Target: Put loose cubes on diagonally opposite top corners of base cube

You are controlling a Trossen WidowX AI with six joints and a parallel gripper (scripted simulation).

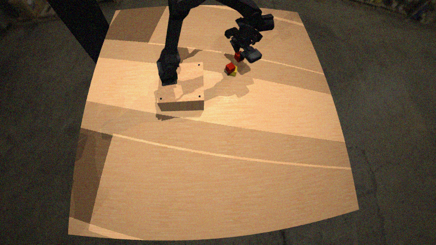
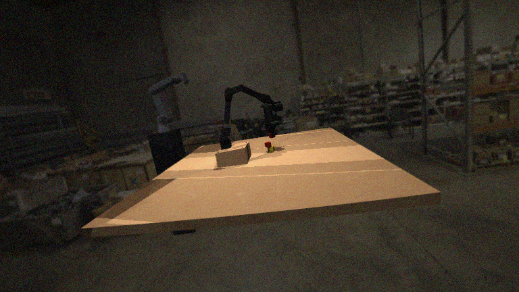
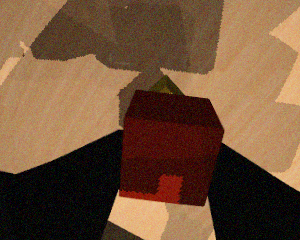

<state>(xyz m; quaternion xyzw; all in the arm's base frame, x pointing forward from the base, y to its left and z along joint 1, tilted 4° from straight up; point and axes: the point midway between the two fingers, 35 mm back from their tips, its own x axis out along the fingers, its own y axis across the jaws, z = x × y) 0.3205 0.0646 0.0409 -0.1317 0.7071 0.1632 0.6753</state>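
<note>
Now: gripper tip 90 mm above the yellow cube, 20 mm past it and 10 mm to the left of it.
</note>
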